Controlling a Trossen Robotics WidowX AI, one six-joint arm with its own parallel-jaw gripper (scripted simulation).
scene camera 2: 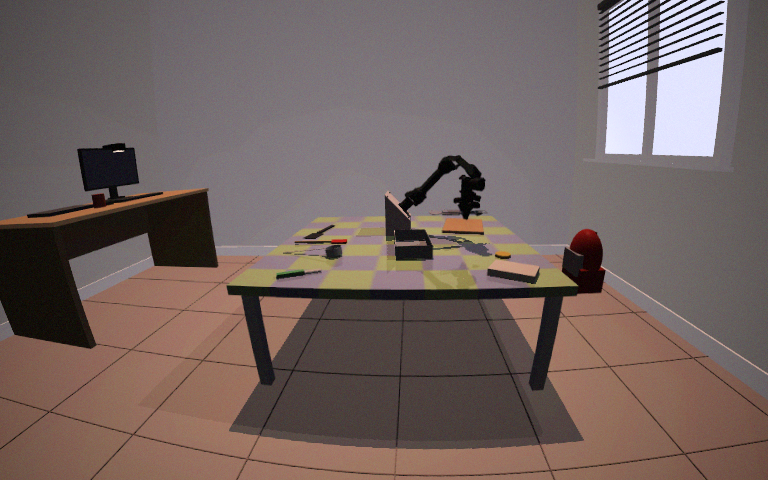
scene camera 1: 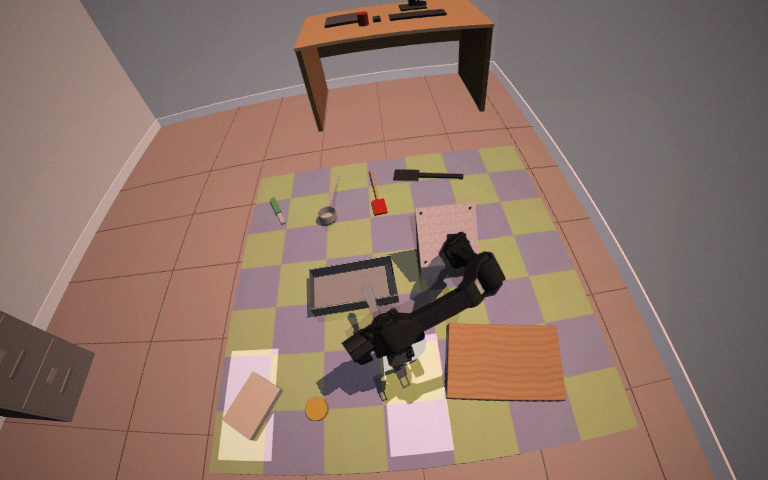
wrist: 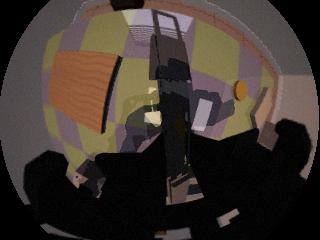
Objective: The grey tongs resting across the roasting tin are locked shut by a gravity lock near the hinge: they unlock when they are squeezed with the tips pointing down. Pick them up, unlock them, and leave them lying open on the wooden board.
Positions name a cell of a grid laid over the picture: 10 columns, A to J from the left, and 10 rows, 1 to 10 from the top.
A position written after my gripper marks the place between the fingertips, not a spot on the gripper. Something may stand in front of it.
Observation:
In view: my gripper (wrist: F6), a tan block (scene camera 1: D9), a wooden board (scene camera 1: G8) and a roasting tin (scene camera 1: E7).
The wooden board shows as well in the wrist view (wrist: C4). The roasting tin also shows in scene camera 2 (scene camera 2: F6).

